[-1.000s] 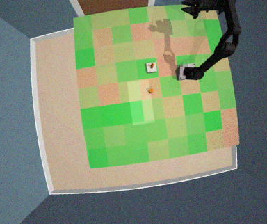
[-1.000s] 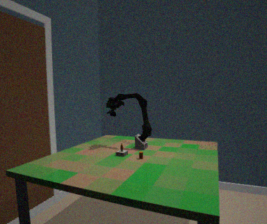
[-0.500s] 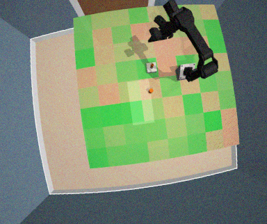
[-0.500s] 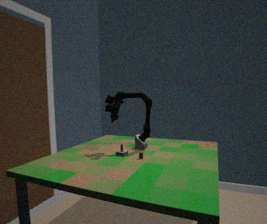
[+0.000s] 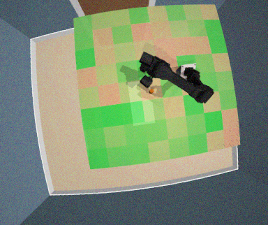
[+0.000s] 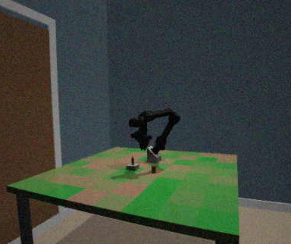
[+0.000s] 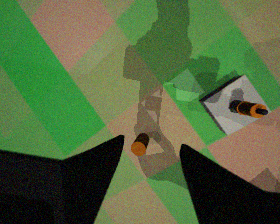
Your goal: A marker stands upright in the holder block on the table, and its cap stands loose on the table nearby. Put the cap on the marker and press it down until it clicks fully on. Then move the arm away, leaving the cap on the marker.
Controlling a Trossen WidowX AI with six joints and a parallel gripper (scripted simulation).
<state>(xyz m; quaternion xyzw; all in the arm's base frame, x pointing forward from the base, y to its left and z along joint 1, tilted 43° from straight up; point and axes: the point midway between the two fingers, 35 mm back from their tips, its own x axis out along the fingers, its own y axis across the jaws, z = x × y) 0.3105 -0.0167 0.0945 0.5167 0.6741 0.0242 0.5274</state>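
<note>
My gripper tip is 140 mm above the orange-brown cap, 70 mm to the right of it and 30 mm past it. Round my gripper tip: holder block 150 mm below, 120 mm to the right, 50 mm behind.
</note>
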